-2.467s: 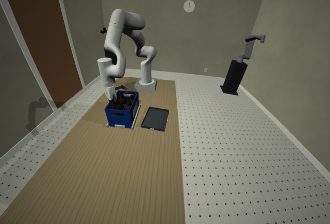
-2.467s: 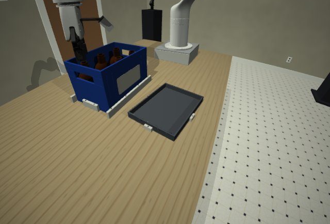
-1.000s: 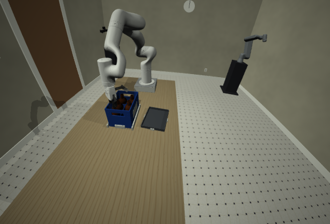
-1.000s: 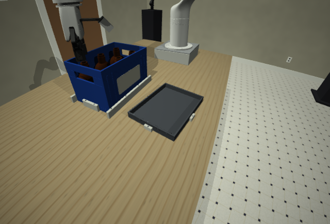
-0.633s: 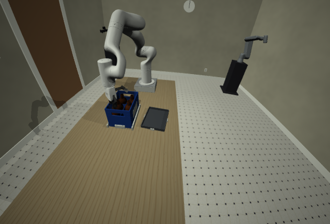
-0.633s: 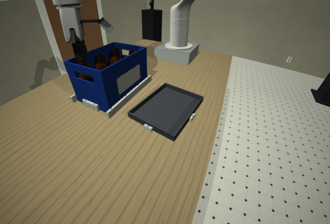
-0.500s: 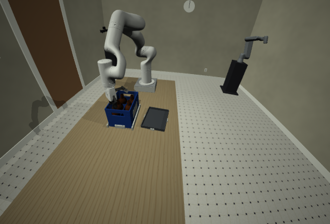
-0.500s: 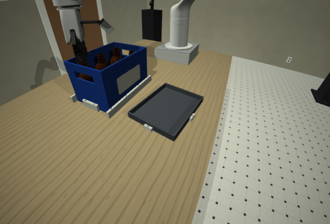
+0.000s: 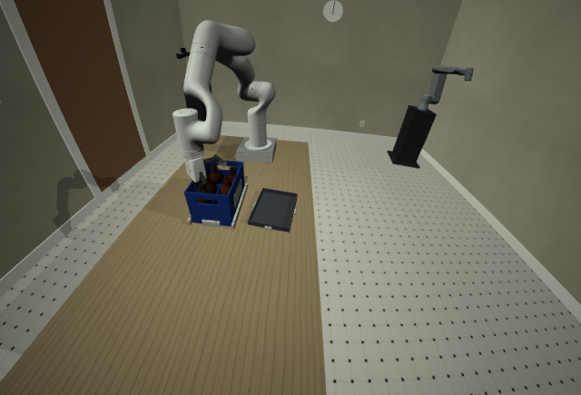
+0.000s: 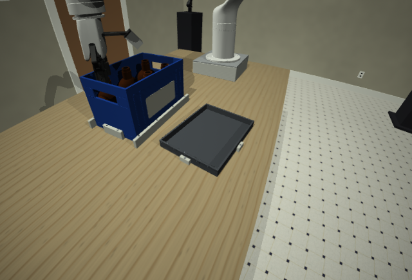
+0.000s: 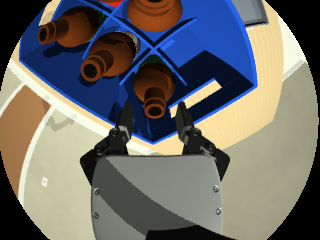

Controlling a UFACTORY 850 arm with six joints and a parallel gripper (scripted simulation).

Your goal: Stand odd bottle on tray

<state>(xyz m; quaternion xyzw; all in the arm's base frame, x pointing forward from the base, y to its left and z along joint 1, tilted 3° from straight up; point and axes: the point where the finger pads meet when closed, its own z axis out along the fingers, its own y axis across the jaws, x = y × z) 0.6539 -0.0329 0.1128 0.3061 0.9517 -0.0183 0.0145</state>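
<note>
Now: hand 10 cm past the blue crate, 3 cm to the right of it and 9 cm above it. From my hand the other things lie so: dark grey tray: 13 cm behind, 29 cm to the left, 16 cm below; bottle: 11 cm behind, 7 cm to the left, 9 cm below.
</note>
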